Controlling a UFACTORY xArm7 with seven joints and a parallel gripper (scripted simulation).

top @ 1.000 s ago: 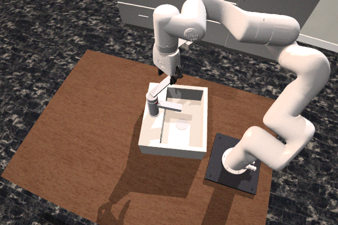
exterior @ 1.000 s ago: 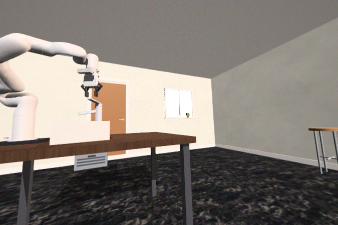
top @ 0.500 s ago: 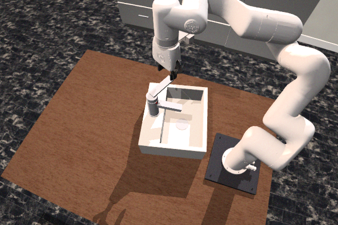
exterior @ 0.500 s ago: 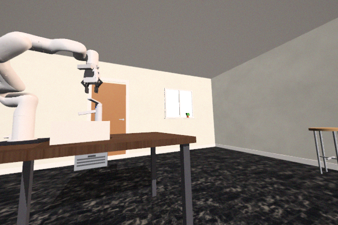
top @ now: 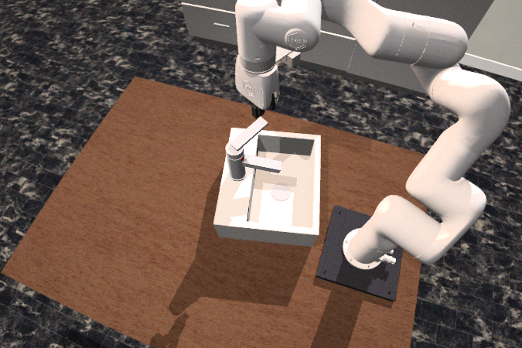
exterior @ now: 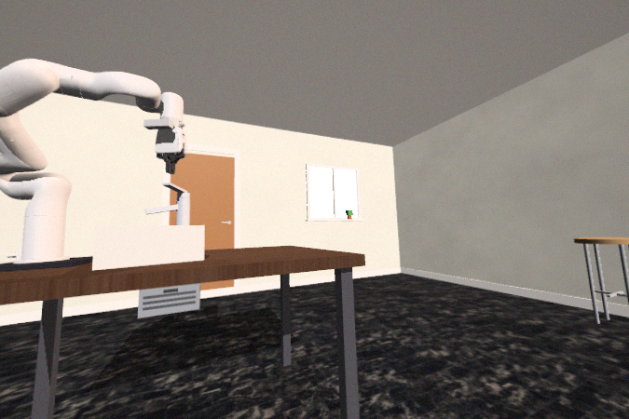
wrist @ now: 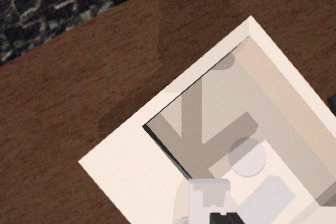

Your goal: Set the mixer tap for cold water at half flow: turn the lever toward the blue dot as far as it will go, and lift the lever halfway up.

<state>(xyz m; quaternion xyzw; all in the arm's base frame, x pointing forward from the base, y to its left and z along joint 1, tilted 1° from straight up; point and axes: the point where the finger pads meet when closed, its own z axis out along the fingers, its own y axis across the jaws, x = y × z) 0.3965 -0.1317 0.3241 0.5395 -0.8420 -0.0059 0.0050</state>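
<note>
Right now the lever is 7 cm below my hand, 3 cm to the left of it and 1 cm ahead of it. Round my hand: white sink: 31 cm below, 8 cm behind, 5 cm to the left; then mixer tap: 12 cm below, 5 cm to the left, 2 cm ahead.
</note>
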